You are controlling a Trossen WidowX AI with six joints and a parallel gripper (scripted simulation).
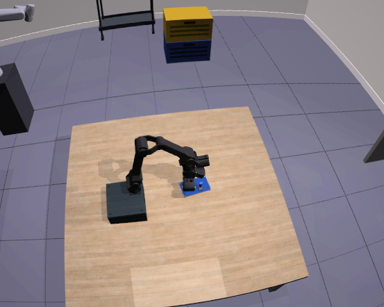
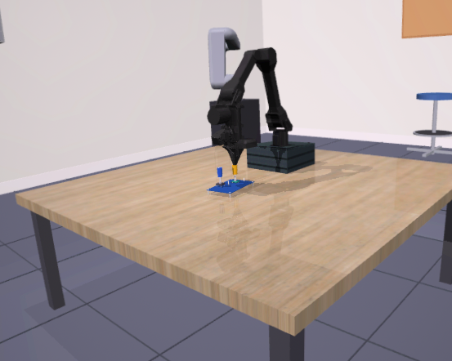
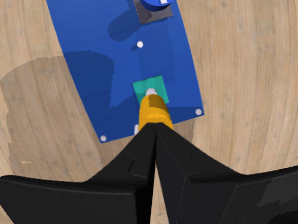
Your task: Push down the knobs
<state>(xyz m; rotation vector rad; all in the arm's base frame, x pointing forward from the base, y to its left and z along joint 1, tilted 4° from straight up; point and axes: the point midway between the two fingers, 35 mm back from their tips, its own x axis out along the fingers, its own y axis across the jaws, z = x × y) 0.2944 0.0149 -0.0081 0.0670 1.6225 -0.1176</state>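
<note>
The blue knob is 70 mm ahead of my gripper tip, 10 mm to the right of it and 10 mm below it. Also, from my gripper tip: orange knob 20 mm below.
</note>
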